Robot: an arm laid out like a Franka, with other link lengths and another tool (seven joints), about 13 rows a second.
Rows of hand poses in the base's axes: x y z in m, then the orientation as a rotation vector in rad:
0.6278, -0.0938, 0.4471, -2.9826, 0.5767, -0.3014
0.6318, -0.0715, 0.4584, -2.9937, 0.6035, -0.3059
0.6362, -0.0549, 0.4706, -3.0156, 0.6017, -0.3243
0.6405, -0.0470, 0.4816, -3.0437, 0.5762, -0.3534
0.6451, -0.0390, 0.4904, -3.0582, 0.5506, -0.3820
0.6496, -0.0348, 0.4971, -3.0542, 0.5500, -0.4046
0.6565, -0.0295, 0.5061, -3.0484, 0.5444, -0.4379
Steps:
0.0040, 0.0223, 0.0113, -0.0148, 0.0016, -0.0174
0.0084, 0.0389, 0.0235, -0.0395, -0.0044, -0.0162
0.0127, 0.0468, 0.0345, -0.0699, -0.0168, 0.0000
0.0173, 0.0548, 0.0433, -0.0876, -0.0319, 0.0156
0.0218, 0.0590, 0.0500, -0.0891, -0.0465, 0.0150
0.0287, 0.0643, 0.0590, -0.0913, -0.0683, 0.0171

